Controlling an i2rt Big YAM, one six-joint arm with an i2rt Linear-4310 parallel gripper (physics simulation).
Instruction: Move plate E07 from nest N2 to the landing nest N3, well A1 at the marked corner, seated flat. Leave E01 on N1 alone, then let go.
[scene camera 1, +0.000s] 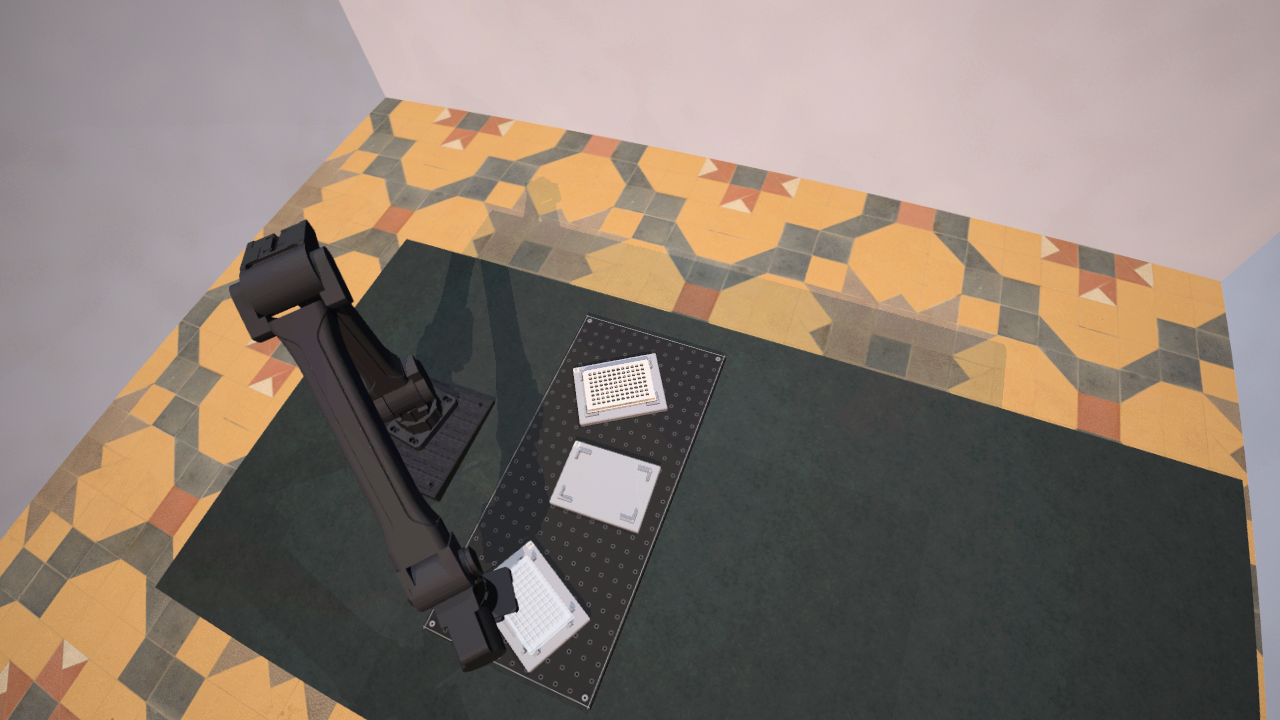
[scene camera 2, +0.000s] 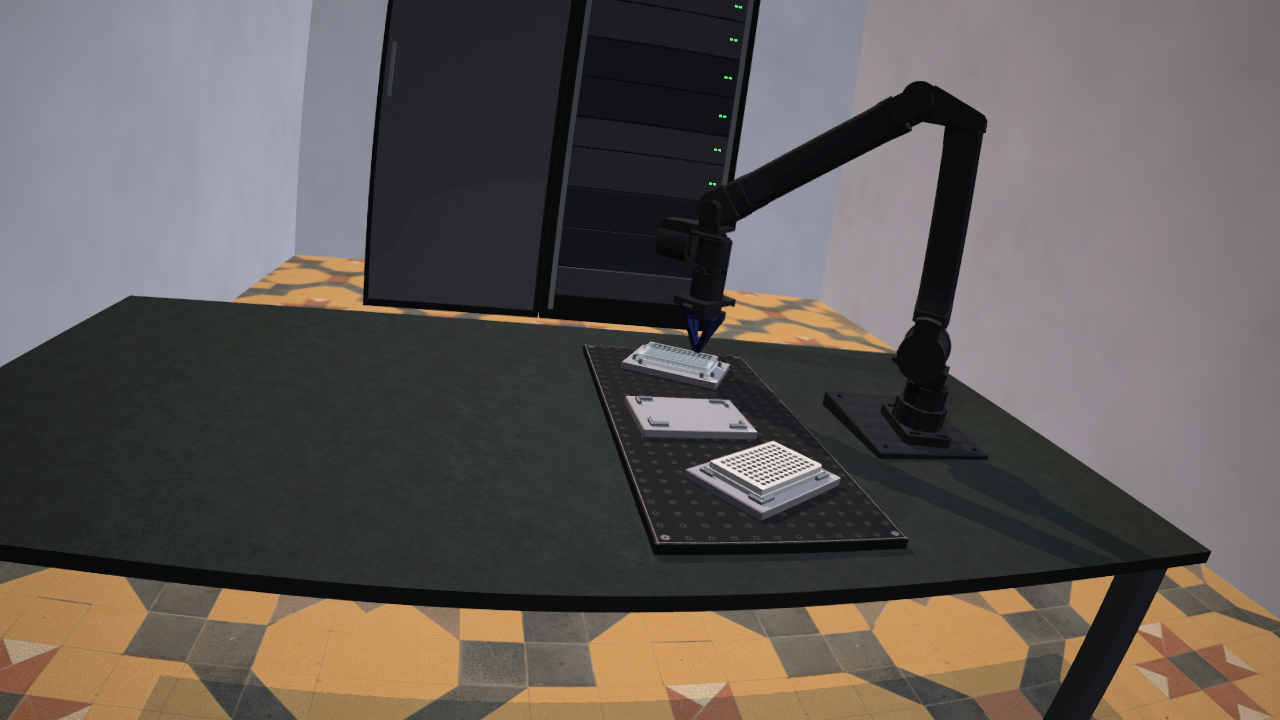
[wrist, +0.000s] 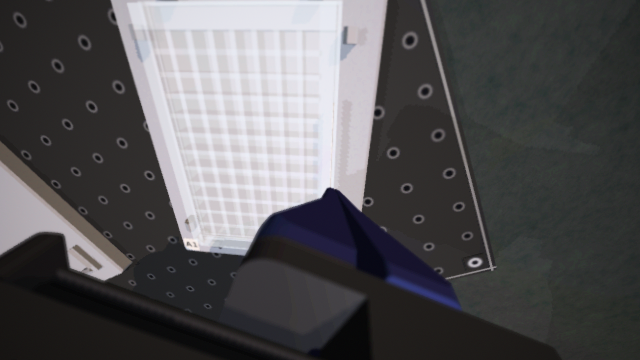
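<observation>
A clear gridded plate (scene camera 1: 541, 604) (scene camera 2: 675, 356) (wrist: 240, 115) sits on a pale nest (scene camera 1: 577, 617) (scene camera 2: 716, 379) (wrist: 362, 75); an A1 mark (wrist: 191, 244) shows at that nest's lower left corner in the wrist view. A nest without a plate (scene camera 1: 605, 486) (scene camera 2: 689, 416) (wrist: 30, 215) lies in the middle. An off-white plate with round wells (scene camera 1: 619, 386) (scene camera 2: 767, 465) sits on the third nest (scene camera 1: 626, 413) (scene camera 2: 765, 508). My gripper (scene camera 2: 697, 347) (wrist: 328, 198) is shut and empty, its blue tips together low at the clear plate's edge. Whether they touch it is unclear. Plate and nest names are unreadable.
The nests stand in a row on a dark perforated board (scene camera 1: 617, 582) (scene camera 2: 662, 501) on a dark green table (scene camera 1: 895, 555) (scene camera 2: 358, 447). The arm's base plate (scene camera 1: 460, 438) (scene camera 2: 850, 416) stands beside the board. A black server cabinet (scene camera 2: 465, 161) stands behind the table.
</observation>
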